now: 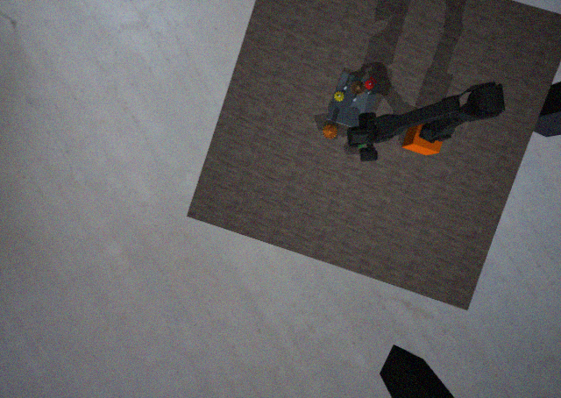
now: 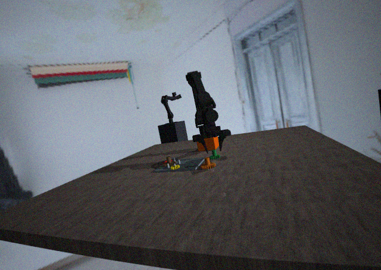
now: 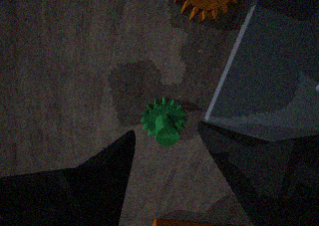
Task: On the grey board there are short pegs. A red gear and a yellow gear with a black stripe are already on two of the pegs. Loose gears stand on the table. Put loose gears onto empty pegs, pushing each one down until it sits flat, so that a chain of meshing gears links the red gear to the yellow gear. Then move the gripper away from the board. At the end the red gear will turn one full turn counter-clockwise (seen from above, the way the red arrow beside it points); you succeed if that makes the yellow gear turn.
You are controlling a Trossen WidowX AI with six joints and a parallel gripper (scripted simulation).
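Right now my gripper tip is 170 mm short of the yellow gear, 130 mm to the left of it and 10 mm above it. The rest, counted from my gripper tip: green gear (10 mm below); then brown gear (200 mm to the right, 110 mm ahead); then orange gear (140 mm ahead, 20 mm to the left, 10 mm below).
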